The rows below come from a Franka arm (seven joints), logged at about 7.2 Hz.
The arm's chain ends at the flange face. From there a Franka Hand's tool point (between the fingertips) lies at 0.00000 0.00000 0.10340 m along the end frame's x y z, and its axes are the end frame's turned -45 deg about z.
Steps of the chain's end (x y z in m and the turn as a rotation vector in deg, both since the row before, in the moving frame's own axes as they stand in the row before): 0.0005 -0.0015 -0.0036 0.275 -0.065 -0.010; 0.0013 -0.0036 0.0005 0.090 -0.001 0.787; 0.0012 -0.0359 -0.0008 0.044 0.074 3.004; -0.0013 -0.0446 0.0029 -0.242 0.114 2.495
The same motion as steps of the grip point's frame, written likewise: 0.0017 -0.0011 -0.0036 0.240 0.148 -0.010; 0.0036 -0.0017 0.0005 0.064 0.063 0.787; 0.0264 -0.0245 -0.0008 -0.021 0.083 3.004; 0.0304 -0.0320 0.0029 -0.252 -0.091 2.495
